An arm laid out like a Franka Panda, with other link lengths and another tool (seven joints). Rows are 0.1 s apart.
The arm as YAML. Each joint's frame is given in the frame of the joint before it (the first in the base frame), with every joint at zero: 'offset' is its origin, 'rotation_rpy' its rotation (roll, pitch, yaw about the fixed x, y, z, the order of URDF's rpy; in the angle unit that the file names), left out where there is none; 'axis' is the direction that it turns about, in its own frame. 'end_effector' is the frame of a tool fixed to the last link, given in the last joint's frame.
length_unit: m
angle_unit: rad
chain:
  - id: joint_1
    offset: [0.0, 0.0, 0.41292]
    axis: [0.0, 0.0, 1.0]
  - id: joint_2
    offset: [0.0, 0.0, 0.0]
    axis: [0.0, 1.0, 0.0]
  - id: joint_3
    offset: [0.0, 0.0, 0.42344]
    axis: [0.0, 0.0, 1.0]
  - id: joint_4
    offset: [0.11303, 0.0, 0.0]
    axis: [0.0, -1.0, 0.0]
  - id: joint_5
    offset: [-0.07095, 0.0, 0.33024]
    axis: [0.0, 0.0, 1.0]
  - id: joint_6
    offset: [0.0, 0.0, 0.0]
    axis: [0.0, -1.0, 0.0]
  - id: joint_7
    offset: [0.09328, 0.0, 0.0]
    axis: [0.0, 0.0, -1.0]
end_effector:
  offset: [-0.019, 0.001, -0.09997]
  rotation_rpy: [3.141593, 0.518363, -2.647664]
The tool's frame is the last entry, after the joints.
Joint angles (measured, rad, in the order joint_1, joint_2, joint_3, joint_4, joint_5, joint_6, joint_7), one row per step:
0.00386 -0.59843 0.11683 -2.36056 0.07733 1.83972 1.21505
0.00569 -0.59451 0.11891 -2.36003 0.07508 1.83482 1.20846
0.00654 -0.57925 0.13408 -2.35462 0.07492 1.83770 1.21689
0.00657 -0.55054 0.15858 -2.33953 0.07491 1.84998 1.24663
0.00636 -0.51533 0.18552 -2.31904 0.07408 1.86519 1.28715
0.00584 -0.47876 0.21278 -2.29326 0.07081 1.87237 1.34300
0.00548 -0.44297 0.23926 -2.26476 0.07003 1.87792 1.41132
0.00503 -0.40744 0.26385 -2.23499 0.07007 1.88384 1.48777
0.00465 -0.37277 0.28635 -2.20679 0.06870 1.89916 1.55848
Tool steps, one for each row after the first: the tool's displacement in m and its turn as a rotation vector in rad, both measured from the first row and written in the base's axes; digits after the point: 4 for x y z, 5 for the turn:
0.0005 0.0012 -0.0015 -0.00422 0.00798 0.01064
0.0052 0.0081 -0.0039 -0.01145 0.01505 0.01609
0.0156 0.0195 -0.0058 -0.01962 0.01671 0.00831
0.0286 0.0324 -0.0076 -0.02665 0.01641 -0.00702
0.0417 0.0459 -0.0090 -0.03386 0.01958 -0.03596
0.0546 0.0598 -0.0095 -0.03563 0.02116 -0.07760
0.0676 0.0732 -0.0096 -0.03319 0.02119 -0.12871
0.0810 0.0860 -0.0096 -0.02728 0.01296 -0.17512

